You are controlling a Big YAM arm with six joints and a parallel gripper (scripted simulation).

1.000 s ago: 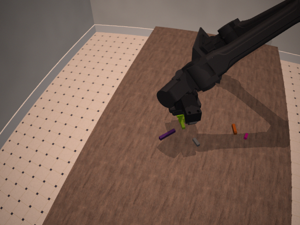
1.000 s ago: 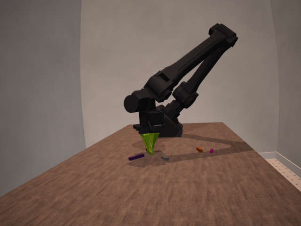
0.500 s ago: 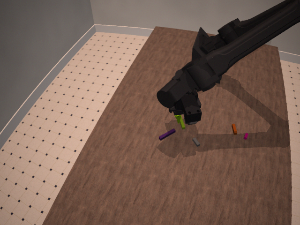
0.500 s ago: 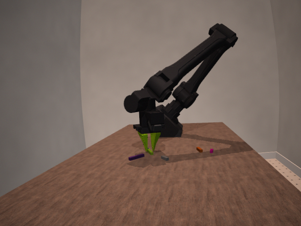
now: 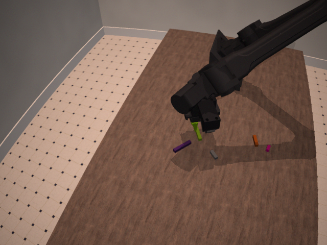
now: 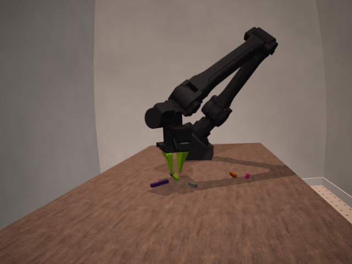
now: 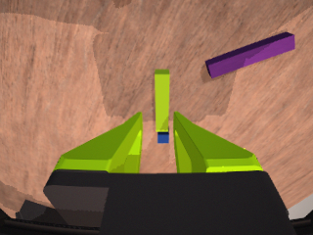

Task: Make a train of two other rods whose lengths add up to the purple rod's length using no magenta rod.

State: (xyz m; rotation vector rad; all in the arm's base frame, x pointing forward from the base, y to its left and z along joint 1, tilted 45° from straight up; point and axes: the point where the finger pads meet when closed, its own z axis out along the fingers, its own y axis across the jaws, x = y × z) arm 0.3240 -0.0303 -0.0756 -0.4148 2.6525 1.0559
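Right now the lime rod is 2 cm below my hand and 1 cm ahead of it. From my hand the other things lie so: grey rod (8 cm ahead, 5 cm to the left, 2 cm below); then blue rod (2 cm below, 2 cm behind, 1 cm to the right); then purple rod (6 cm ahead, 4 cm to the right, 2 cm below).
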